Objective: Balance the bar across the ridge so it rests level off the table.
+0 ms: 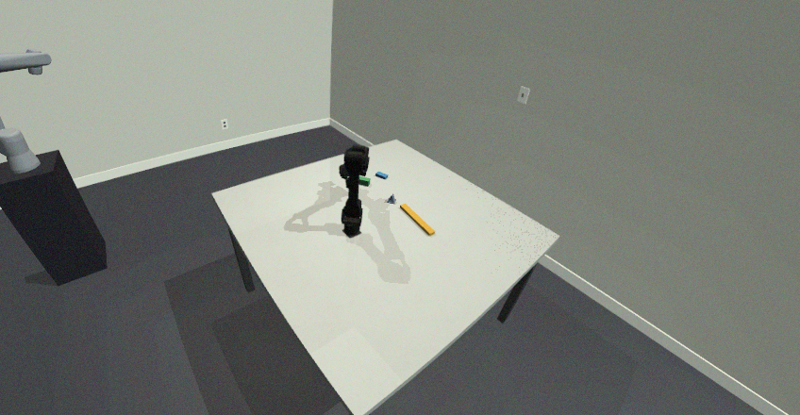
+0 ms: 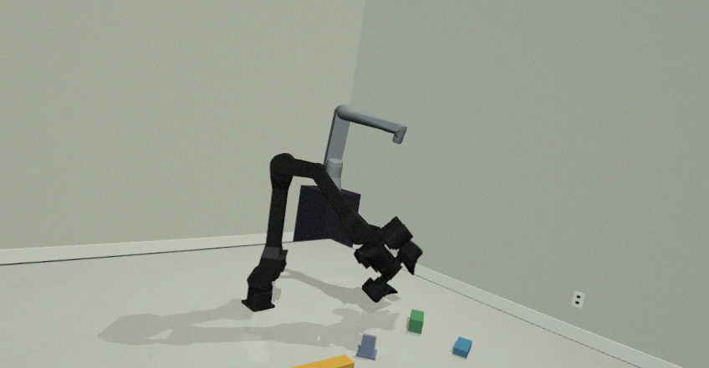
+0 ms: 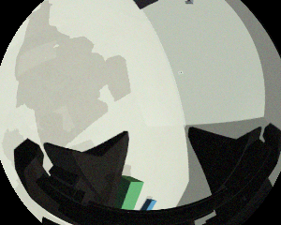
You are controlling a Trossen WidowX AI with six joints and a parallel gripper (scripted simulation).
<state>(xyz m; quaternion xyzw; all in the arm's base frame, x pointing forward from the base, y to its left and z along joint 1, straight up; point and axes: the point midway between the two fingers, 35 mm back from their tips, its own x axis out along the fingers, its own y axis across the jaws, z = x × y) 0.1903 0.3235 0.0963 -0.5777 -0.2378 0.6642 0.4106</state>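
Right now my gripper tip is 100 mm short of the green cube, 60 mm to the left of it and 60 mm above it. From my gripper tip the other things lie so: blue cube (230 mm ahead, 70 mm below, 50 mm to the right); then orange bar (460 mm to the right, 120 mm ahead, 70 mm below).
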